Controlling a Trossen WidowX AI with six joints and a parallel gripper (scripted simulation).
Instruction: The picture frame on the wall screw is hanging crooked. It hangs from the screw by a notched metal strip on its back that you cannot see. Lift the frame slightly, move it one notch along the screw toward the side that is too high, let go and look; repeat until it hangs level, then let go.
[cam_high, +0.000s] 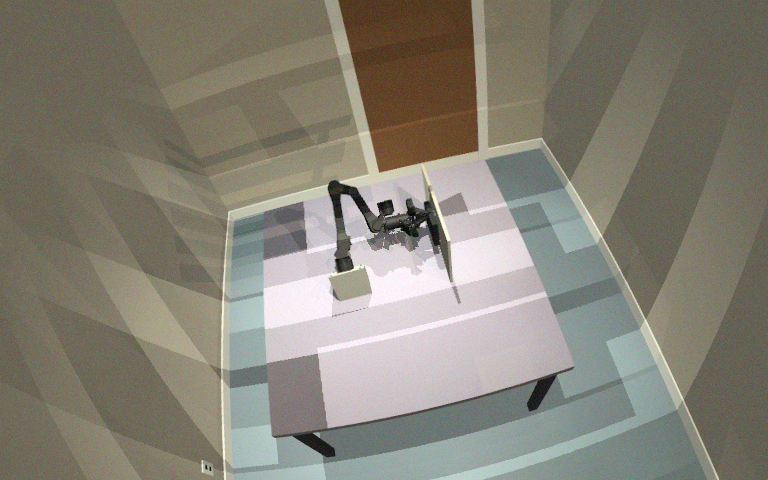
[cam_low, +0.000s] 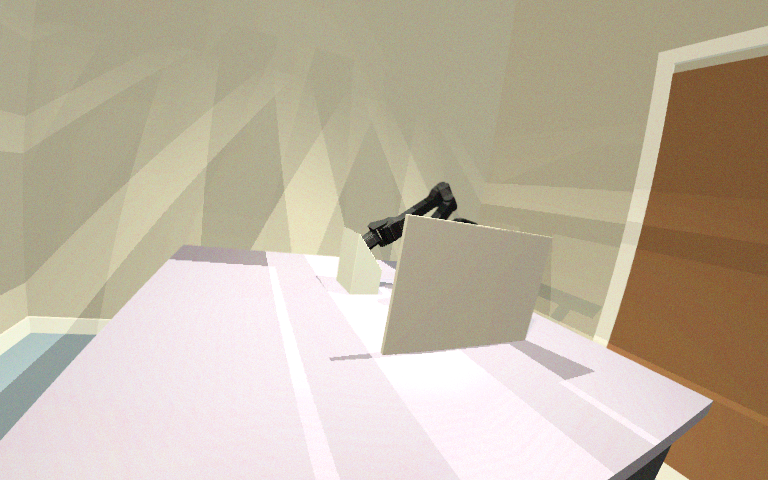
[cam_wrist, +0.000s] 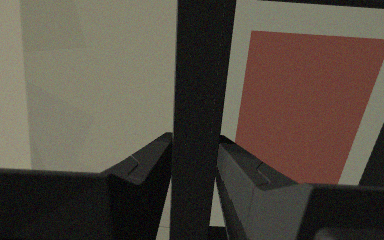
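The picture frame lies 1 cm ahead of my gripper tip, 1 cm to the right of it and 5 cm below it. The rest, counted from my gripper tip: beige wall panel 2 cm ahead, 7 cm below.
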